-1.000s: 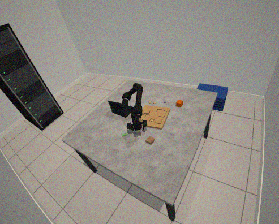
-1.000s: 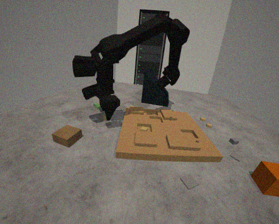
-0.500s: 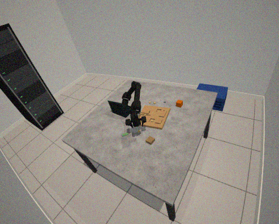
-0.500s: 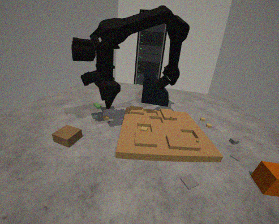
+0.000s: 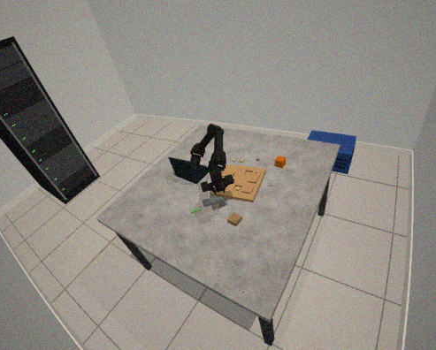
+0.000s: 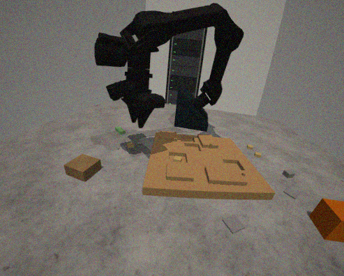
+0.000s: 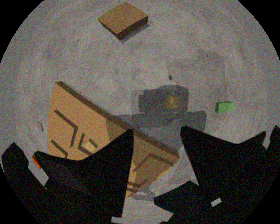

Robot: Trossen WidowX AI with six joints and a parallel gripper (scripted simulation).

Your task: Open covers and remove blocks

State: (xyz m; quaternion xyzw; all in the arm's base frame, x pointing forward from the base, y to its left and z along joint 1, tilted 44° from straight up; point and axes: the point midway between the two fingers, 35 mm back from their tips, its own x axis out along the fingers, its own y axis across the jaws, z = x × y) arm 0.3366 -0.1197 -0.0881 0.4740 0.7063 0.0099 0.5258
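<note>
The tan puzzle board lies 18 cm to the left of my gripper tip and 7 cm below it. Round my gripper tip: small green piece 13 cm to the right, 12 cm behind, 8 cm below; then orange cube 47 cm to the left, 16 cm ahead, 6 cm below; then brown block 15 cm ahead, 8 cm to the right, 7 cm below.
</note>
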